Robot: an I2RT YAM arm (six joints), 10 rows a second.
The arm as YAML. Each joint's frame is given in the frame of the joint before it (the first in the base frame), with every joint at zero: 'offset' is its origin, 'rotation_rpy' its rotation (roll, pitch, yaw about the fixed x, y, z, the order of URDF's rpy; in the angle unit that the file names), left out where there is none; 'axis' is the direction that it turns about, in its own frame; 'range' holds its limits. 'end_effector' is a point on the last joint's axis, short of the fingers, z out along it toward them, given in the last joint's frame.
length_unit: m
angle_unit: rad
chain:
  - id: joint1
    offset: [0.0, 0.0, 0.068]
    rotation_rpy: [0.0, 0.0, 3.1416]
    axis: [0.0, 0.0, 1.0]
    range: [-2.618, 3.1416]
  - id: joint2
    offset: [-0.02, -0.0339, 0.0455]
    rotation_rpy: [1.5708, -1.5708, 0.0]
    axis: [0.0, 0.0, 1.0]
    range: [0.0, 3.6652]
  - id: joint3
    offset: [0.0, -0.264, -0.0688]
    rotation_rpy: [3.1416, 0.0, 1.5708]
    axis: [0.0, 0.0, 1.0]
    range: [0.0, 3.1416]
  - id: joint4
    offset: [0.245, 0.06, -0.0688]
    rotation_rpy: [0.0, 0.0, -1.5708]
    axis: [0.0, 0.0, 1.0]
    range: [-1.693, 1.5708]
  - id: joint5
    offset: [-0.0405, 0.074, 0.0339]
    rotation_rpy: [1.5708, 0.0, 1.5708]
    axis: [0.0, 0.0, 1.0]
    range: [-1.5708, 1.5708]
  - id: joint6
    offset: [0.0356, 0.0, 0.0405]
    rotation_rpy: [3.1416, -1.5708, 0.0]
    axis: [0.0, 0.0, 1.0]
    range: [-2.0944, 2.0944]
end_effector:
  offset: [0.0, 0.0, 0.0]
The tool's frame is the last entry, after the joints.
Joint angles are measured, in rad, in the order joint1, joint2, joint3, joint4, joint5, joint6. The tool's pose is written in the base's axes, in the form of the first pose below.
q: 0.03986 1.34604 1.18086 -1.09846 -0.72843 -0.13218
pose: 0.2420, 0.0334, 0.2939; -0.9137, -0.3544, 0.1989; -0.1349, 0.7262, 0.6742; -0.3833, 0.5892, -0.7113
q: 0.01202 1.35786 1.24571 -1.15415 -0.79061 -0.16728
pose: 0.2438, 0.0282, 0.3093; -0.9037, -0.3773, 0.2023; -0.1280, 0.6891, 0.7133; -0.4085, 0.6187, -0.6711
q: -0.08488 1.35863 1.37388 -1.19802 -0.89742 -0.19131
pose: 0.2463, 0.0070, 0.3463; -0.8595, -0.4128, 0.3014; -0.0459, 0.6496, 0.7589; -0.5090, 0.6385, -0.5773
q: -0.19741 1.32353 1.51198 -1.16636 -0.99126 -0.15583
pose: 0.2383, -0.0173, 0.3968; -0.7489, -0.4730, 0.4642; 0.0631, 0.6463, 0.7604; -0.6597, 0.5988, -0.4542
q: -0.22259 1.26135 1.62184 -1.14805 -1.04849 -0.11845
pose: 0.2140, -0.0168, 0.4425; -0.6288, -0.5645, 0.5346; 0.0819, 0.6357, 0.7676; -0.7732, 0.5265, -0.3535
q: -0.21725 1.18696 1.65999 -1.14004 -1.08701 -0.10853
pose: 0.1855, -0.0087, 0.4673; -0.5378, -0.6409, 0.5477; 0.0671, 0.6150, 0.7857; -0.8404, 0.4593, -0.2878
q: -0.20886 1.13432 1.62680 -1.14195 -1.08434 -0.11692
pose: 0.1710, -0.0041, 0.4666; -0.5186, -0.6568, 0.5475; 0.0542, 0.6138, 0.7876; -0.8533, 0.4381, -0.2827
